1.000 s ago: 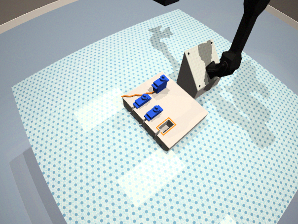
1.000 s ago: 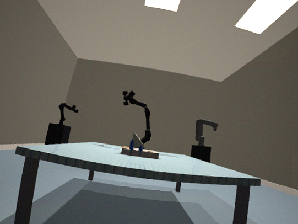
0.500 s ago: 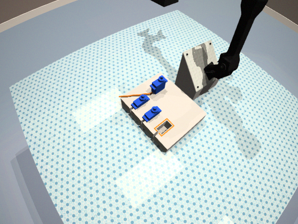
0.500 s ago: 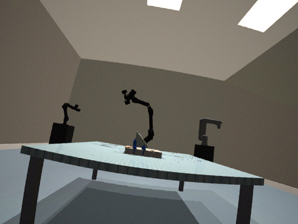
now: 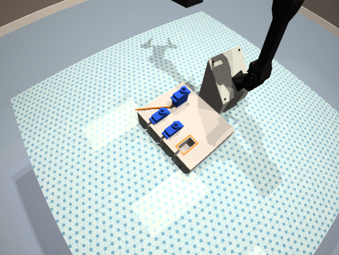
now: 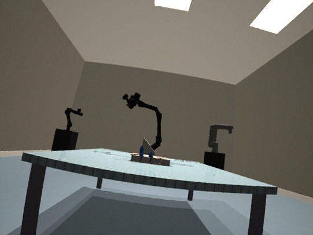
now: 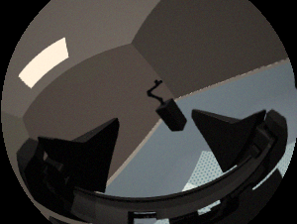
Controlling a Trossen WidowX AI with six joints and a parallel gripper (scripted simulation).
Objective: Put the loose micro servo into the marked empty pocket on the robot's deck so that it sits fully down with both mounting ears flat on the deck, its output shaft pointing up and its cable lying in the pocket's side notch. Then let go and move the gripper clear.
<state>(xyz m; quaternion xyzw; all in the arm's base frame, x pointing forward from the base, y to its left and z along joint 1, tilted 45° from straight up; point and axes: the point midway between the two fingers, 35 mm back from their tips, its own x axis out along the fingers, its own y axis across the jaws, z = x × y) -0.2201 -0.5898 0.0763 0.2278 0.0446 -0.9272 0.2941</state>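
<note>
Now: the beige deck 58 cm below my gripper tip, 41 cm ahead of it and 36 cm to the left of it.
</note>
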